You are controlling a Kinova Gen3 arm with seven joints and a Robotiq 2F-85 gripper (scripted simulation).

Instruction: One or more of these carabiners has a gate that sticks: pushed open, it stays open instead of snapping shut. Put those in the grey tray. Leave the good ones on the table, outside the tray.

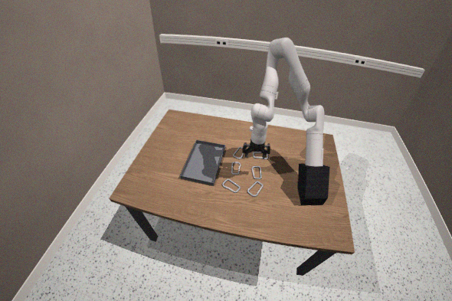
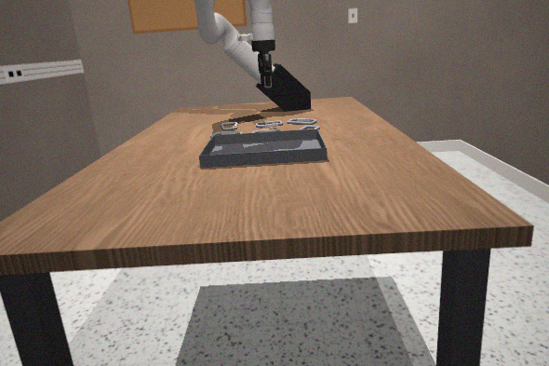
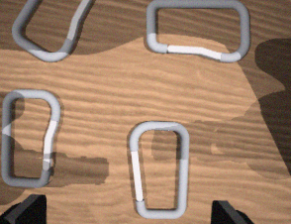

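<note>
Now: the carabiner gate 14 cm below my hand, 11 cm to the left of it and 6 cm behind it. Round my hand: grey tray 30 cm ahead, 13 cm below, 1 cm to the left.
</note>
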